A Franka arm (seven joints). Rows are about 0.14 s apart.
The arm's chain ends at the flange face. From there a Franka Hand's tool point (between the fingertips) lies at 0.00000 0.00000 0.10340 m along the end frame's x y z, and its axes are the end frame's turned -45 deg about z.
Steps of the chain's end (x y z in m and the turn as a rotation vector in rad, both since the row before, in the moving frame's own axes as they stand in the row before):
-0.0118 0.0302 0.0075 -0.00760 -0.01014 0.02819
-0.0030 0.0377 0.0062 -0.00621 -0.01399 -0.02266
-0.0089 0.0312 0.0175 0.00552 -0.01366 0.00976
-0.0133 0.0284 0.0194 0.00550 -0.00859 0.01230
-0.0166 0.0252 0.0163 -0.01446 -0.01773 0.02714
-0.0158 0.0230 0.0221 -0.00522 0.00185 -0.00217
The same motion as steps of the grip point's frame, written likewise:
-0.0310 0.0128 0.0075 0.00180 -0.01254 0.02819
-0.0303 0.0240 0.0062 0.00550 -0.01428 -0.02266
-0.0289 0.0144 0.0175 0.01356 -0.00576 0.00976
-0.0297 0.0096 0.0194 0.00996 -0.00218 0.01230
-0.0319 0.0058 0.0163 0.00231 -0.02276 0.02714
-0.0277 0.0056 0.0221 -0.00500 -0.00238 -0.00217

